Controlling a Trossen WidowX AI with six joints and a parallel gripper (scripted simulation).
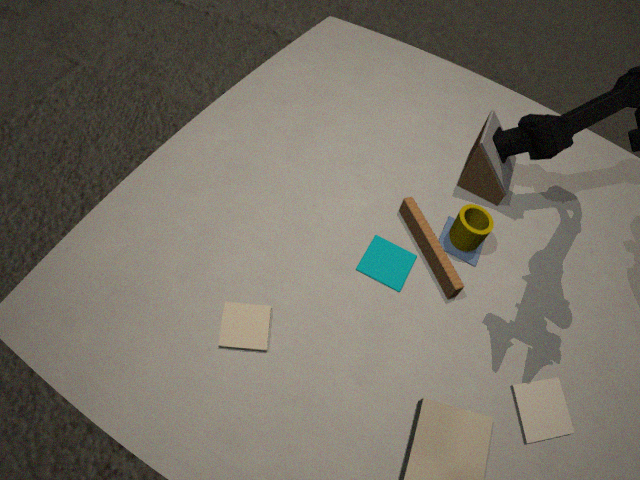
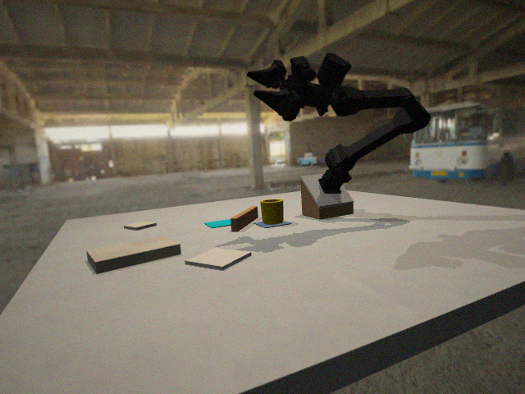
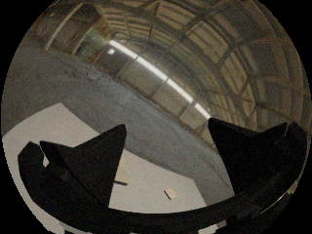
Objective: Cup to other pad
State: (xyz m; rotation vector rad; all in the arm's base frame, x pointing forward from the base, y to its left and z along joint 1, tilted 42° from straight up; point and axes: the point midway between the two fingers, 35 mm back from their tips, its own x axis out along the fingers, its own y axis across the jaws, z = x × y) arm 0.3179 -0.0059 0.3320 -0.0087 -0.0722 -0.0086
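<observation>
Right now the yellow cup is 110 mm behind my gripper tip, 190 mm to the right of it and 350 mm below it. The rest, counted from my gripper tip: teal pad (40 mm ahead, 290 mm to the right, 390 mm below); light blue pad (100 mm behind, 190 mm to the right, 390 mm below); wooden bar (30 mm behind, 240 mm to the right, 370 mm below).
</observation>
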